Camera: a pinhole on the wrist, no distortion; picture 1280 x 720 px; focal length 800.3 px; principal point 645.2 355.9 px. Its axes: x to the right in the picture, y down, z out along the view. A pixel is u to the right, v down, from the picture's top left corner.
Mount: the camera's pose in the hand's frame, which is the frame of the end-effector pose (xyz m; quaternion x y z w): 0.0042 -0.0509 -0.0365 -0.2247 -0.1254 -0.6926 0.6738
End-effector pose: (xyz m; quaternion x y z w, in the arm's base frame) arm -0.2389 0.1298 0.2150 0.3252 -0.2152 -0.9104 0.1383
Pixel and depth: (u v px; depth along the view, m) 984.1 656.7 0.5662
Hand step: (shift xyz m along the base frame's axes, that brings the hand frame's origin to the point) -0.5772 0.0508 0.2169
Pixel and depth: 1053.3 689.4 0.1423
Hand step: -0.1429 0.0454 0.0106
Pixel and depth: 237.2 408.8 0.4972
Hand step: -0.2087 -0.3132 0.3269
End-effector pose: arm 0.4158 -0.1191 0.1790 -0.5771 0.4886 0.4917 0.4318
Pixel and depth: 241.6 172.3 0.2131
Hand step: -0.1618 0.0808 -0.0028
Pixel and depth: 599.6 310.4 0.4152
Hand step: -0.2116 0.2779 -0.0876
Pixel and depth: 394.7 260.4 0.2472
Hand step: -0.1557 0.1198 -0.0326
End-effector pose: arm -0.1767 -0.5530 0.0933 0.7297 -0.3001 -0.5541 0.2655
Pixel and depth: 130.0 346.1 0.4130
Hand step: -0.2316 -0.3089 0.1894
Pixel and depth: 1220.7 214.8 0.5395
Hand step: -0.5935 0.0596 -0.2405
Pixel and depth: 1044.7 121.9 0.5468
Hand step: -0.5830 0.0353 -0.1110
